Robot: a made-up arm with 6 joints. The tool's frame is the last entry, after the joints.
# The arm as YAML. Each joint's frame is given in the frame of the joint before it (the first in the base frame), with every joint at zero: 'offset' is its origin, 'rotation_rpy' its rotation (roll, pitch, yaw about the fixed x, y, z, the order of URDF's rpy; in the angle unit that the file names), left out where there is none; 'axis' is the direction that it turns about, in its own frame. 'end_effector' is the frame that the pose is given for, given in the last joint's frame.
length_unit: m
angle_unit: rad
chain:
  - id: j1
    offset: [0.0, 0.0, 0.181]
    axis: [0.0, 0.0, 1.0]
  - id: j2
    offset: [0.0, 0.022, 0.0]
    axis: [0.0, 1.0, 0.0]
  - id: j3
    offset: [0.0, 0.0, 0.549]
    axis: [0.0, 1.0, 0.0]
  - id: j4
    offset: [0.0, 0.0, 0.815]
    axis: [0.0, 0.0, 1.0]
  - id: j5
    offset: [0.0, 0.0, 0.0]
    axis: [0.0, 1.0, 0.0]
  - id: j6
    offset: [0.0, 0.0, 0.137]
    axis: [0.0, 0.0, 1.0]
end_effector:
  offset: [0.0, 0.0, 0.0]
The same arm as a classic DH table. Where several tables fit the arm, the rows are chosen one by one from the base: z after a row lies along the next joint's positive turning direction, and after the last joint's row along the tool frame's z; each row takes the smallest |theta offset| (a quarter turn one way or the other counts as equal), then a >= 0, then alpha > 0; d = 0 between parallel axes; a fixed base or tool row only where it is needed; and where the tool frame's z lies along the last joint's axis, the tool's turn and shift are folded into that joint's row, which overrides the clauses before.
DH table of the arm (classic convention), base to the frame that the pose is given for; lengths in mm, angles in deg. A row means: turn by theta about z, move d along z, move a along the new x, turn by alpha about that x. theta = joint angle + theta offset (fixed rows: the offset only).
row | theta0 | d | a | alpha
j1 | 0 | 181 | 0 | -90
j2 | -90 | 0 | 549 | 0
j3 | 90 | 22 | 0 | 90
j4 | 0 | 815 | 0 | -90
j5 | 0 | 0 | 0 | 90
j6 | 0 | 137 | 0 | 0

